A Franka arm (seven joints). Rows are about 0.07 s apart.
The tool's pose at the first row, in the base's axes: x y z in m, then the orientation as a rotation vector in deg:
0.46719 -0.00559 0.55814 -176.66 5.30 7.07
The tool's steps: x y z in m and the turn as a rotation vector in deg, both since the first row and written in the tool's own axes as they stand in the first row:
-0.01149 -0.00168 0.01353 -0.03 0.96 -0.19
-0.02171 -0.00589 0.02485 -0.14 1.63 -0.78
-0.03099 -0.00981 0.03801 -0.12 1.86 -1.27
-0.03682 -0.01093 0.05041 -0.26 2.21 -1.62
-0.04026 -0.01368 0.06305 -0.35 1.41 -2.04
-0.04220 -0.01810 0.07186 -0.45 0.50 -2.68
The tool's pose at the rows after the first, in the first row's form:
0.45480 -0.00249 0.54570 -176.77 5.05 5.58
0.44401 0.00294 0.53548 -176.93 4.16 4.53
0.43399 0.00813 0.52334 -176.92 3.41 4.16
0.42729 0.01029 0.51153 -177.08 2.88 3.61
0.42305 0.01394 0.49937 -177.11 2.20 4.83
0.42071 0.01896 0.49099 -177.13 1.16 6.22

